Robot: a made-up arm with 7 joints.
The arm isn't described. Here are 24 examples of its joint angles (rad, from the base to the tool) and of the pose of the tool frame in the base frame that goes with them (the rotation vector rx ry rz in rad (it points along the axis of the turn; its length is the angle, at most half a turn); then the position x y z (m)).
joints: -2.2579 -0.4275 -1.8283 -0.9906 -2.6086 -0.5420 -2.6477
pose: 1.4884 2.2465 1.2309 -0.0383 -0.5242 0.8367
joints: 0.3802 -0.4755 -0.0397 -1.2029 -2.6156 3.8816 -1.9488
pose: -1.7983 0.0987 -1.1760 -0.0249 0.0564 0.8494
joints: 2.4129 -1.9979 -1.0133 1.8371 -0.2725 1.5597 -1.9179
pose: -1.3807 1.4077 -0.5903 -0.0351 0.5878 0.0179
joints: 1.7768 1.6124 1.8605 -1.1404 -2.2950 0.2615 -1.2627
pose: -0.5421 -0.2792 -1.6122 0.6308 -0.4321 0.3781
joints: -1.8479 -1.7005 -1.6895 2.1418 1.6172 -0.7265 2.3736
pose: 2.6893 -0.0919 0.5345 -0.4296 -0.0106 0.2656
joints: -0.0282 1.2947 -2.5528 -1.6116 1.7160 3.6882 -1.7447
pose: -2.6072 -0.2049 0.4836 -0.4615 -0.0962 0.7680
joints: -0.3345 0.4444 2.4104 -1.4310 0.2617 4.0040 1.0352
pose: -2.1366 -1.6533 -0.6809 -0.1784 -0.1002 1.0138
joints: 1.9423 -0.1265 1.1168 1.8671 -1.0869 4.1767 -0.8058
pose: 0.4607 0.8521 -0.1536 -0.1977 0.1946 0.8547
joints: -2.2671 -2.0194 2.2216 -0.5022 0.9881 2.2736 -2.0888
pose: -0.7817 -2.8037 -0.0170 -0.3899 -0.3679 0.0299
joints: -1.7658 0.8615 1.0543 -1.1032 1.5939 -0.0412 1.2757
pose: -2.4632 -1.3292 -1.2265 -0.1703 0.7752 0.7275
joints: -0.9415 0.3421 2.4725 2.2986 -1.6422 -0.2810 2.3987
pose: 1.5277 0.0087 2.5061 -0.0899 0.4680 0.5501
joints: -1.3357 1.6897 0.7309 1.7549 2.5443 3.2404 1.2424
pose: 1.3289 0.3629 -1.1616 0.0732 0.3955 0.4072
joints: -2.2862 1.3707 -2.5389 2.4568 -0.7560 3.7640 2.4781
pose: -0.7095 1.0887 1.5179 0.1611 0.3569 0.3171
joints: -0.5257 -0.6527 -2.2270 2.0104 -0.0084 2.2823 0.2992
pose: 0.4690 -0.8507 0.3089 -0.0342 -0.2948 0.9518
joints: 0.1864 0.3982 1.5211 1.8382 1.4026 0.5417 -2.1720
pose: 0.2596 -2.2422 -0.6511 -0.1278 0.3465 0.6693
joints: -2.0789 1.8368 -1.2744 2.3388 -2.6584 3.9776 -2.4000
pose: -0.8658 1.5456 -1.4142 -0.0346 0.5562 0.5112
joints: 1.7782 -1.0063 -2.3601 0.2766 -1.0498 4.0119 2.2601
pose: 1.2125 2.7769 -0.1452 -0.0867 0.5124 0.8386
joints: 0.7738 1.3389 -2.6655 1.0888 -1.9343 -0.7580 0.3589
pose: 0.7933 -1.5470 -2.3687 -0.4489 -0.7302 0.3459
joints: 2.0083 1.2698 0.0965 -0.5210 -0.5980 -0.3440 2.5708
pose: 0.0038 0.5580 1.5921 0.5084 -0.6954 0.4732
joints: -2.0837 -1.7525 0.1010 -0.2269 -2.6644 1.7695 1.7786
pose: 1.3959 -0.9711 0.2706 -0.2158 -0.7310 0.2984
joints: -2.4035 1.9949 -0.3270 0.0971 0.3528 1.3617 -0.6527
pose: -1.0787 1.3075 0.1097 0.4288 0.5900 0.0232
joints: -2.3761 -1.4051 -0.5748 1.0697 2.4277 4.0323 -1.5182
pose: -1.1425 -0.9256 -2.3891 -0.4242 -0.4242 0.2436
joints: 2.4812 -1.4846 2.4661 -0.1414 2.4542 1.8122 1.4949
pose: -0.4935 -1.4715 -0.2995 -0.5774 0.4738 0.6581
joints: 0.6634 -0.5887 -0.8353 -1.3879 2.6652 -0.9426 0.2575
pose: 0.8063 2.6229 -0.0539 -0.0723 0.3919 0.8324
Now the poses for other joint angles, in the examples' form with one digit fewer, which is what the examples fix.
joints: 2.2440 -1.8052 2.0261 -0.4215 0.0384 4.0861 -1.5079
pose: 1.650 -0.221 1.562 -0.388 0.520 0.243
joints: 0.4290 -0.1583 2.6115 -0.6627 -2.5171 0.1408 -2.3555
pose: 0.710 2.201 1.015 0.444 -0.211 1.148
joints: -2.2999 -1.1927 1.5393 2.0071 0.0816 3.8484 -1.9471
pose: 0.554 -1.134 0.172 -0.137 -0.285 0.494
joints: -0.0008 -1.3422 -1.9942 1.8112 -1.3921 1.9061 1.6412
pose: 1.427 -0.556 0.297 0.535 -0.458 0.519
